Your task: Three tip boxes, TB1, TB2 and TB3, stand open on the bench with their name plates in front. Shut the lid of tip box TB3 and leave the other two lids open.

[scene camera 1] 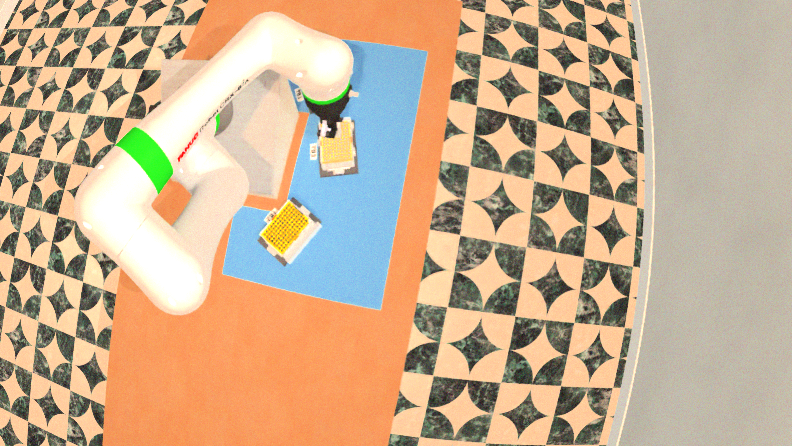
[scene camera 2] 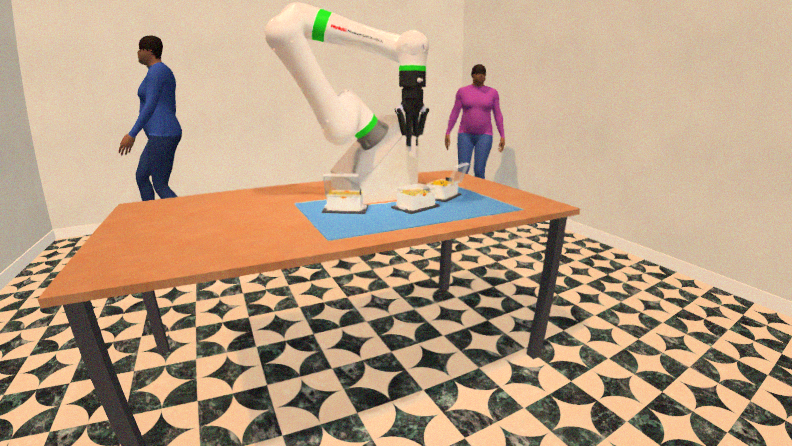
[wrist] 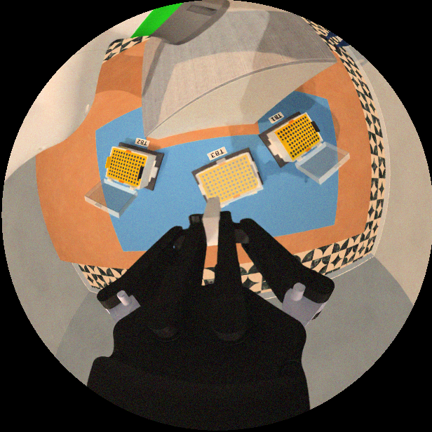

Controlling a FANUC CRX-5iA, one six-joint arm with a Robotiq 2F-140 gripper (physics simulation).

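Where they show: gripper, fingertip midpoint: [scene camera 1: 335, 134] [scene camera 2: 411, 155]; arm's base at its link origin: [scene camera 2: 375, 137].
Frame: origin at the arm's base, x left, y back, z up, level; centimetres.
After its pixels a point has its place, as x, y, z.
Observation:
Tip box TB3 [scene camera 1: 336, 150] @[0.3, -34.1, -15.6] [scene camera 2: 415, 200] @[0.1, -38.6, -19.0] [wrist: 228, 180] has its clear lid down flat over the pale-looking yellow tip rack. Its name plate [scene camera 1: 313, 151] @[1.1, -26.7, -23.2] [wrist: 217, 153] lies beside it. Tip box TB2 [scene camera 1: 284, 227] [scene camera 2: 344, 202] @[-23.4, -30.1, -19.6] [wrist: 126, 166] stands with its clear lid [scene camera 2: 340, 181] @[-25.6, -33.4, -11.2] [wrist: 111, 196] open. Tip box TB1 [scene camera 2: 445, 191] @[18.5, -29.0, -19.4] [wrist: 298, 136] also has its lid [scene camera 2: 460, 171] @[24.5, -29.9, -11.4] [wrist: 323, 162] open; the arm hides this box in scene camera 1. My gripper [scene camera 1: 330, 132] @[0.3, -34.6, -3.7] [scene camera 2: 411, 142] @[0.3, -34.6, -3.7] [wrist: 214, 207] is shut and empty, well above TB3 and apart from it.
The boxes stand on a blue mat [scene camera 1: 354, 254] @[-23.3, -44.7, -23.4] [scene camera 2: 338, 227] @[-29.9, -44.8, -23.4] [wrist: 175, 235] on the orange bench [scene camera 1: 249, 360] @[-59.8, -22.8, -23.7] [scene camera 2: 210, 232] @[-69.7, -33.4, -23.7]. The pale robot pedestal [scene camera 2: 382, 180] @[-4.9, -20.0, -15.0] [wrist: 240, 75] rises close behind them. Two people, in blue [scene camera 2: 159, 99] and magenta [scene camera 2: 479, 110], stand beyond the bench.

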